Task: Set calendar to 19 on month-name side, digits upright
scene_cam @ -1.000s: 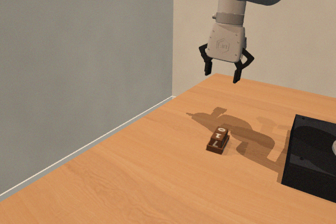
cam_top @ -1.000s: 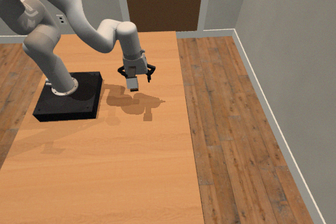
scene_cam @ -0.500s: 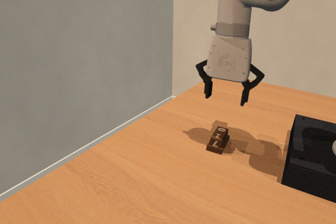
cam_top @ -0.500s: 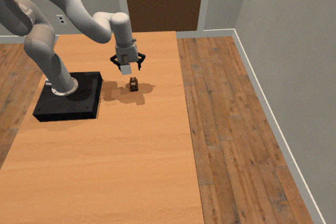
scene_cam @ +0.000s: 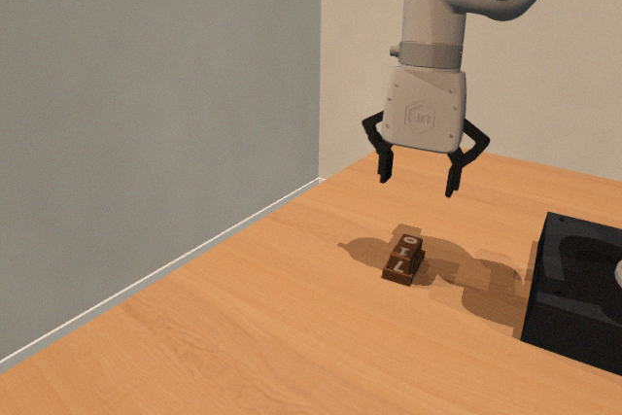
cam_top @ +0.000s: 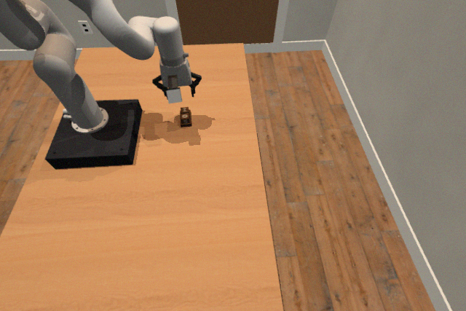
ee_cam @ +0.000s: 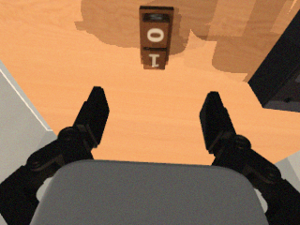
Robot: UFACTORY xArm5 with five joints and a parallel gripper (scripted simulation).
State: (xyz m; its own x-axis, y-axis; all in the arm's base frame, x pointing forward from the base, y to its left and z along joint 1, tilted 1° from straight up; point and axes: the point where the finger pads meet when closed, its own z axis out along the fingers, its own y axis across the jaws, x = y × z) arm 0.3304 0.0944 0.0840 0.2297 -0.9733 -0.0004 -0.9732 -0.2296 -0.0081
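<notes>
Now: hand 120 mm above the brown date cube, 20 mm to the left of it and 10 mm short of it. The rest, counted from my hand: tray (140 mm below).
</notes>
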